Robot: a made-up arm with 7 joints.
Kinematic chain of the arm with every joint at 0, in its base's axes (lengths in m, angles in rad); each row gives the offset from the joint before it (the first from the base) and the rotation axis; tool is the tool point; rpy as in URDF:
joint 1: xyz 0 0 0.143 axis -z
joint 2: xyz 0 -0.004 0.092 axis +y
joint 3: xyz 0 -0.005 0.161 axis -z
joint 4: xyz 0 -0.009 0.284 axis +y
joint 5: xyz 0 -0.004 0.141 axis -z
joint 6: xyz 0 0 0.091 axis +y
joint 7: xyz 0 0 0.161 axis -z
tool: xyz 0 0 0 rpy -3.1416 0 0
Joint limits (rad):
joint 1: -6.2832..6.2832
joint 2: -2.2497..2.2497
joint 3: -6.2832..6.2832
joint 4: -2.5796..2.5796
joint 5: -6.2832..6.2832
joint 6: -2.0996..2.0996
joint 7: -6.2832..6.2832
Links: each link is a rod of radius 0.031 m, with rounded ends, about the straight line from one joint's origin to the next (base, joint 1, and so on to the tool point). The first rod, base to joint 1, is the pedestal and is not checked.
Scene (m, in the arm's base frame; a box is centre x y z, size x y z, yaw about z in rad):
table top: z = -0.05
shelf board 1: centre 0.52 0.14 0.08 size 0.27 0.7 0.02 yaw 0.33
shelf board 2: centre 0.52 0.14 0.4 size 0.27 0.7 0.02 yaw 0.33
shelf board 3: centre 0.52 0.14 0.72 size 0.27 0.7 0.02 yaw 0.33
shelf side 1: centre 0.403 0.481 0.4 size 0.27 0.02 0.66 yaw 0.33
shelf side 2: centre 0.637 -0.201 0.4 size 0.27 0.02 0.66 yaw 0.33
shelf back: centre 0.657 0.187 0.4 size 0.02 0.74 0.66 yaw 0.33
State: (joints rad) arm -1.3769 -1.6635 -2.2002 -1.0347 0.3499 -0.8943 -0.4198
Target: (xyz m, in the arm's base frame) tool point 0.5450 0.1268 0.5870
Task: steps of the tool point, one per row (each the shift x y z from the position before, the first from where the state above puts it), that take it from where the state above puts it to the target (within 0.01 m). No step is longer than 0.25 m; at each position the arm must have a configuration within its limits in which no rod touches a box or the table.
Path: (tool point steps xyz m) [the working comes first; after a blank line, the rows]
Joints at the target: -2.7368 -1.1725 -2.0708 -1.0238 0.3725 -0.6669 -0.4198
Straight joint move there: touches shelf side 2.

1: 0.1272 0.1422 0.0891
2: 0.0569 0.1728 0.0674
3: -0.0162 0.1686 0.0440
4: -0.0754 0.1336 0.0202
5: 0.1298 0.0475 0.0158
6: 0.1235 0.0393 -0.0158

